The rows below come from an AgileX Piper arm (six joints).
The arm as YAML. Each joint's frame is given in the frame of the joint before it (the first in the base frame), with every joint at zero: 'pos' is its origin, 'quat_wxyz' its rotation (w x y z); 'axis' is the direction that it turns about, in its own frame. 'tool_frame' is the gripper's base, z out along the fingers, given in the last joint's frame.
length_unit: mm
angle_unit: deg
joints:
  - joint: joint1
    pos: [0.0, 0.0, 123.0]
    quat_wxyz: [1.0, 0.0, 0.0, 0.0]
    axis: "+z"
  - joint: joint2
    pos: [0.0, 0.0, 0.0]
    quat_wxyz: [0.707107, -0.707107, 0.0, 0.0]
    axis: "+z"
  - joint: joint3
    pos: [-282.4, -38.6, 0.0]
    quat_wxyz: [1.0, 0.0, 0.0, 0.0]
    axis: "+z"
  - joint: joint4
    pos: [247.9, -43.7, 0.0]
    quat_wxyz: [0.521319, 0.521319, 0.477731, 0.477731]
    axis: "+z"
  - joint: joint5
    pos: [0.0, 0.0, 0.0]
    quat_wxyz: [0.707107, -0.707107, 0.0, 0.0]
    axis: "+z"
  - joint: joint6
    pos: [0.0, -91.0, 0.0]
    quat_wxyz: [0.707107, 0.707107, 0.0, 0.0]
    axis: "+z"
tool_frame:
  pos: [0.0, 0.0, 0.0]
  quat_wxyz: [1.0, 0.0, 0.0, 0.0]
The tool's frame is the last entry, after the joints.
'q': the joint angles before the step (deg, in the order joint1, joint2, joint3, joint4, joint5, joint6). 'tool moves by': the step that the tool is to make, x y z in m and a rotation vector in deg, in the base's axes. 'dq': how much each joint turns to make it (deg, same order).
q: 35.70, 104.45, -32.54, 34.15, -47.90, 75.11
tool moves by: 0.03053, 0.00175, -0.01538, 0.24, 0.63, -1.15
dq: -3.44, 6.42, -6.02, -2.98, 0.75, 1.60
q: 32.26, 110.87, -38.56, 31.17, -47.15, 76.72
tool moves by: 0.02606, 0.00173, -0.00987, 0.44, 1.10, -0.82
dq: -2.47, 4.41, -5.79, -1.38, 2.58, 0.34
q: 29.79, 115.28, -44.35, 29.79, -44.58, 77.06
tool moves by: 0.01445, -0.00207, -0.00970, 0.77, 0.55, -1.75
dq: -1.43, 3.15, -3.09, 0.05, 0.40, 0.87
